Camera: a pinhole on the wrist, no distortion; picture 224 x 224 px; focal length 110.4 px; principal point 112.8 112.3 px. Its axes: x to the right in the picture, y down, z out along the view. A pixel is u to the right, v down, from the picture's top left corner.
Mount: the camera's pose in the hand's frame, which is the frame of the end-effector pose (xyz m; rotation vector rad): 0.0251 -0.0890 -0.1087 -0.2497 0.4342 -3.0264
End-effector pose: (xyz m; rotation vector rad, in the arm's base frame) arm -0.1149 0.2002 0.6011 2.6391 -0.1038 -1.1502
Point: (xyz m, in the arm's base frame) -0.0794 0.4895 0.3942
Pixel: 89.5 203.9
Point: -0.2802 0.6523 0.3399
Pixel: 144.4 199.5
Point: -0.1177 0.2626 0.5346
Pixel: 121.6 70.2
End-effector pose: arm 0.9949 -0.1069 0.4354 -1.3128 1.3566 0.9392
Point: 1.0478 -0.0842 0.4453
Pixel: 164.1 36.2
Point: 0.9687 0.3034 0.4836
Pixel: 174.7 28.9
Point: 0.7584 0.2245 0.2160
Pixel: outside the picture
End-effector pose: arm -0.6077 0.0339 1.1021 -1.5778 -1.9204 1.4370
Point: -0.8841 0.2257 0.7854
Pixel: 15.9 37.1
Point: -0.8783 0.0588 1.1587
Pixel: 103.8 127.8
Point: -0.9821 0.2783 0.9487
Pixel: 19.8 98.8
